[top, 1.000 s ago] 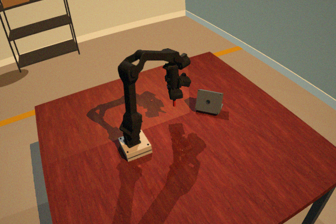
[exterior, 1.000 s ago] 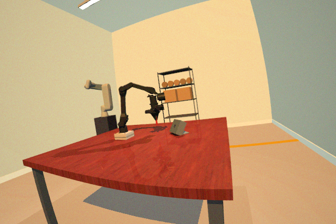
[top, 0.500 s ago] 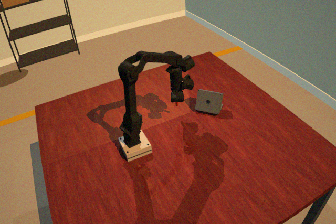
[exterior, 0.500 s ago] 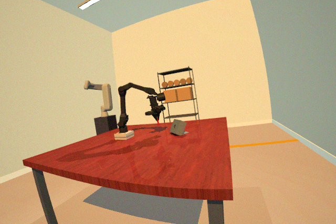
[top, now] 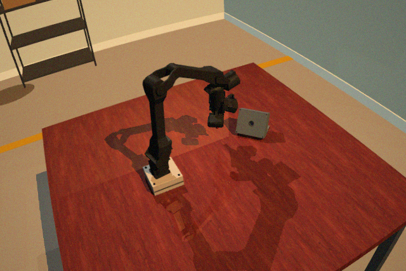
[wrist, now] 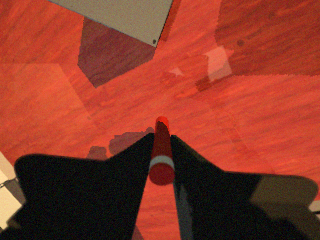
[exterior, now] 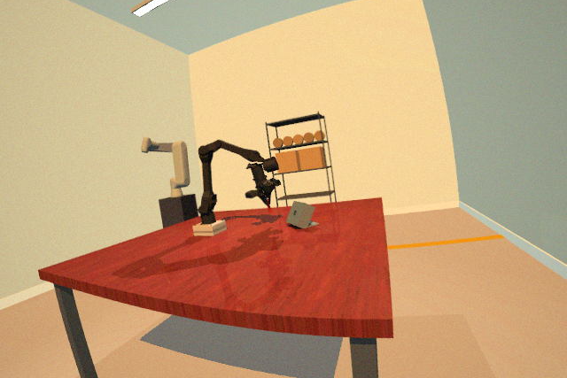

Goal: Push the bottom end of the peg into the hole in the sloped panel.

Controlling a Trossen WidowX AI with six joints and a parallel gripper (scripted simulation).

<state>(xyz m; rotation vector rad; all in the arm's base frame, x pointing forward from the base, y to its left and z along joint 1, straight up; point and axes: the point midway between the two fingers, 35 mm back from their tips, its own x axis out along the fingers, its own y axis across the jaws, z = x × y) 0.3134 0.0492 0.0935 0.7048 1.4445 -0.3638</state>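
The panel is 16 cm ahead of my gripper tip, 6 cm below it and 5 cm to the right of it. The rest, counted from my gripper tip: round red peg 2 cm above.
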